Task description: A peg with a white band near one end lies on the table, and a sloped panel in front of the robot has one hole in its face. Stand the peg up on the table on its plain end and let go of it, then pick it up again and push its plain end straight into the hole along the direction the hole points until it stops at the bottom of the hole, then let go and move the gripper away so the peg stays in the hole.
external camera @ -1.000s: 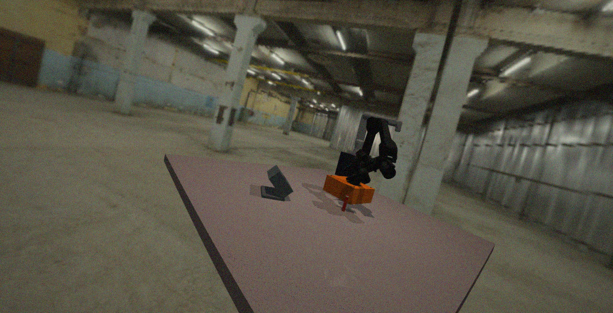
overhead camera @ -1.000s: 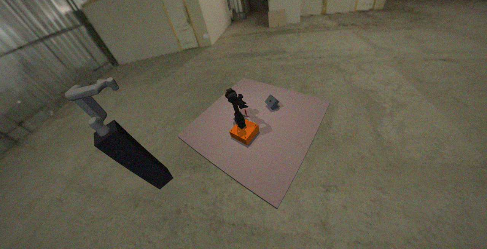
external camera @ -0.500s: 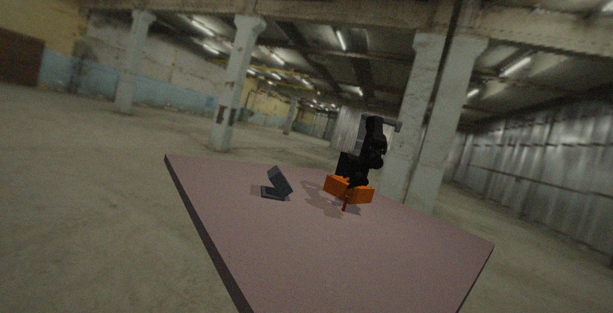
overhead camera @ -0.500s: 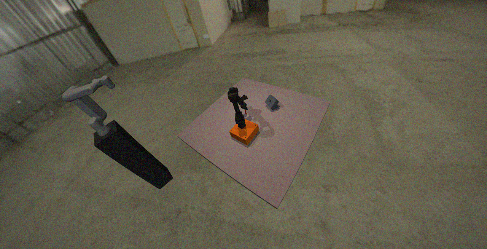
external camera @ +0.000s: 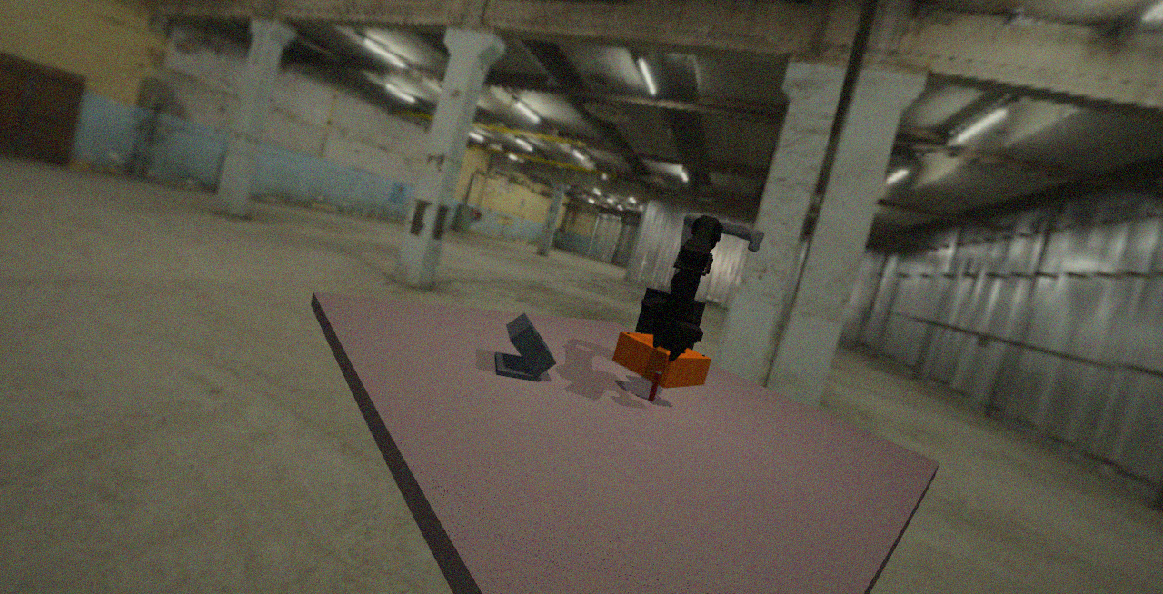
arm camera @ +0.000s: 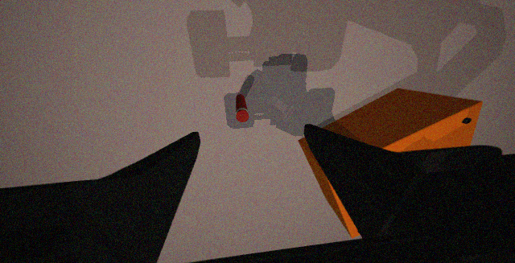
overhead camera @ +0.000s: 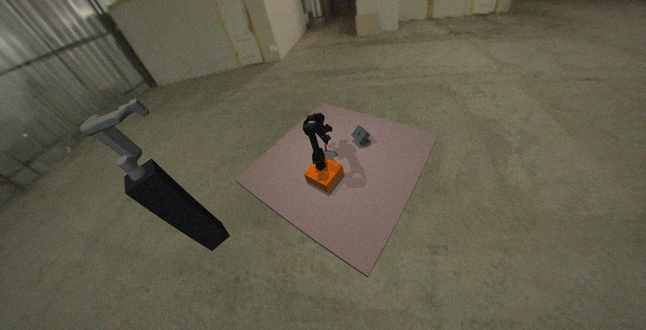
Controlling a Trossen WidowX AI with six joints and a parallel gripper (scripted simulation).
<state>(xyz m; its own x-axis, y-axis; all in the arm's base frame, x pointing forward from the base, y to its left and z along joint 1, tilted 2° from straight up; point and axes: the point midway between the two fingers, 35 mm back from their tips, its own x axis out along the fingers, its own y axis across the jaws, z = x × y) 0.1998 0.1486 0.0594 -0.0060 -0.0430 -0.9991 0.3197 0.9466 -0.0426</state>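
My gripper tip is 60 mm above the red peg and 10 mm to the right of it. The rest, counted from my gripper tip: flat foot 300 mm ahead, 170 mm to the right, 110 mm below; grey sloped panel 280 mm ahead, 160 mm to the right, 50 mm below.
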